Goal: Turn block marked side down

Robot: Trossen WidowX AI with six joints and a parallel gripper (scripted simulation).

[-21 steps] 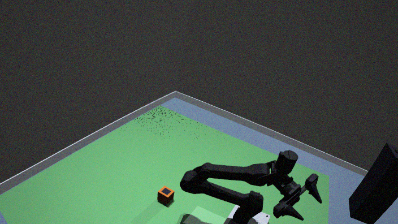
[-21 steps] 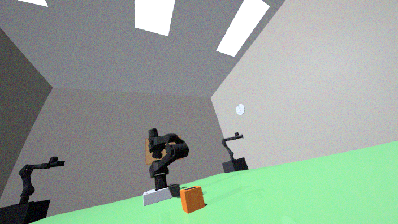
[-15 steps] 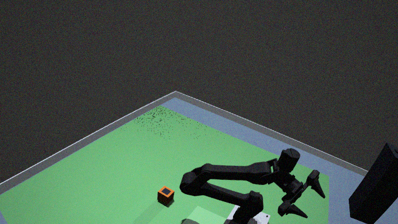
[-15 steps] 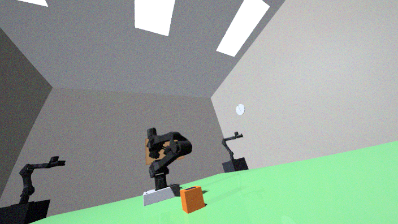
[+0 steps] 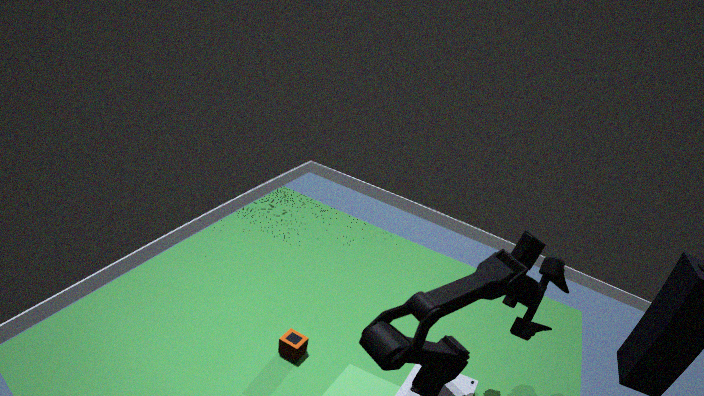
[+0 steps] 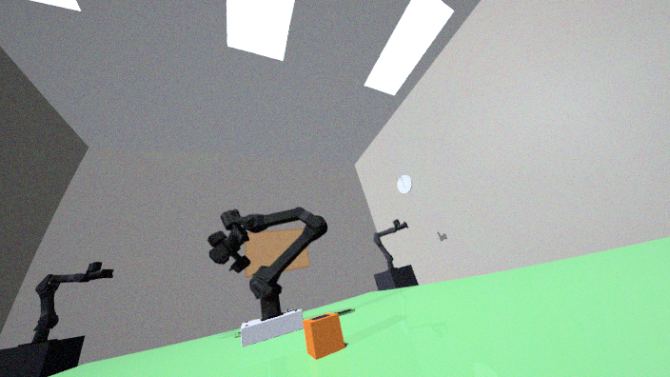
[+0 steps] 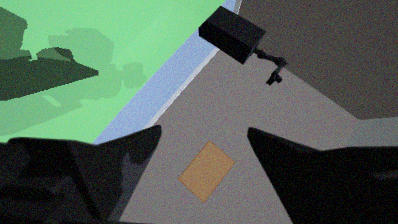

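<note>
Right now my gripper tip is 54 cm short of the orange block, 23 cm above it and 21 cm to the right of it.
</note>
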